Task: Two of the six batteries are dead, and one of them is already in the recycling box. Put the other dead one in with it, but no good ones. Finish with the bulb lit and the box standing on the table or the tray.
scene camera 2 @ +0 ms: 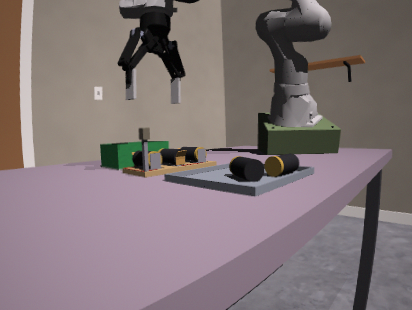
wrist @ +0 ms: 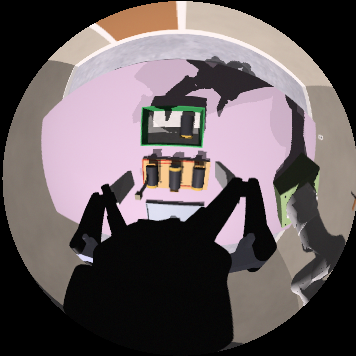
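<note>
The green recycling box (scene camera 2: 119,155) (wrist: 144,129) stands on the table with one black battery (wrist: 187,122) inside at its right. Three batteries (wrist: 152,176) (wrist: 174,178) (wrist: 198,177) lie side by side in the orange-tan holder (scene camera 2: 172,168) (wrist: 163,181). A small grey-brown block (scene camera 2: 144,133) (wrist: 137,196) tops a post at the holder's corner; I see no glow on it. Two batteries (scene camera 2: 246,168) (scene camera 2: 283,164) lie on the grey tray (scene camera 2: 200,180) (wrist: 162,210); the gripper body hides them in the wrist view. My gripper (scene camera 2: 153,94) (wrist: 171,172) is open and empty, high above the holder and box area.
The arm's base stands on a green block (scene camera 2: 300,141) (wrist: 284,200) at the table's right side. The table (scene camera 2: 110,225) (wrist: 90,150) has its near edge beyond the tray. A brown shelf board (scene camera 2: 337,63) is on the wall behind the arm.
</note>
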